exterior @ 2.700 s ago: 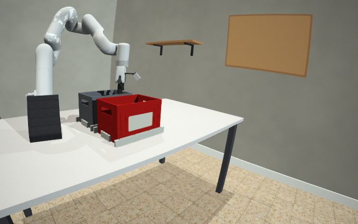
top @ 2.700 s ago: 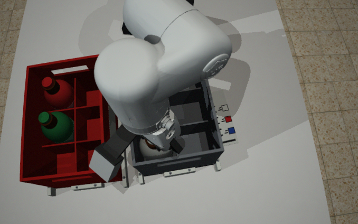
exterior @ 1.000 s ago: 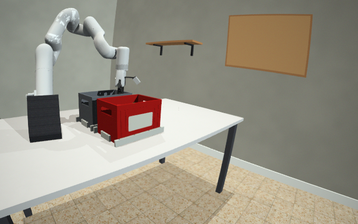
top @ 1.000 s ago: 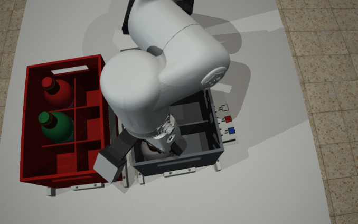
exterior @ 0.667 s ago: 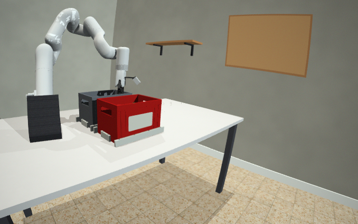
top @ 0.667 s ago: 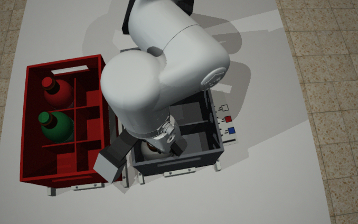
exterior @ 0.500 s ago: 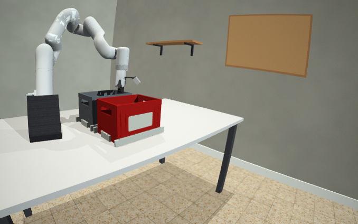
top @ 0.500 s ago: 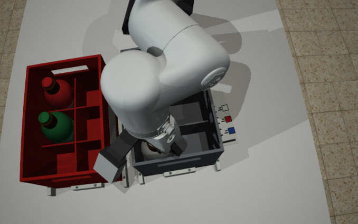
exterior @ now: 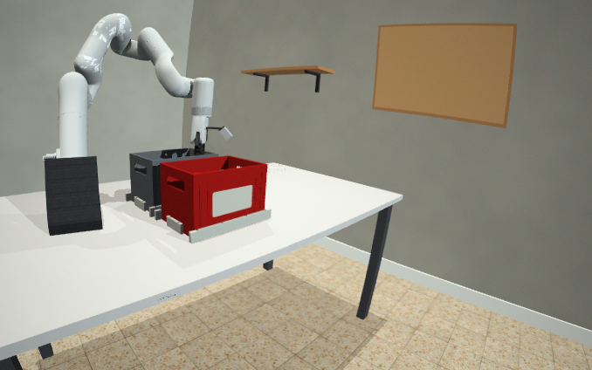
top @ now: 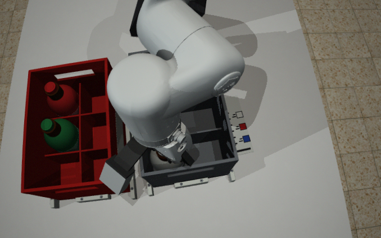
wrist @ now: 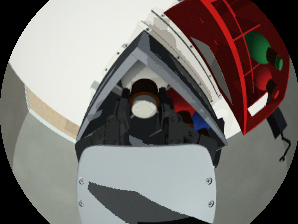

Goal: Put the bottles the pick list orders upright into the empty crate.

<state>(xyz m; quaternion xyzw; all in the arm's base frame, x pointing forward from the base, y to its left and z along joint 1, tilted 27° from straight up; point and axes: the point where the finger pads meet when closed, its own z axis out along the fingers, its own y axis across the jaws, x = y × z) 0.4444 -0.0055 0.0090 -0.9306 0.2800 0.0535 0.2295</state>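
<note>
My hand is 70 mm above the white-label bottle. Also, from my hand: grey crate (90 mm behind, 80 mm below, 20 mm to the left); pick list (160 mm to the left, 160 mm below, 110 mm behind); blue bottle (170 mm behind, 70 mm below, 40 mm to the right).
</note>
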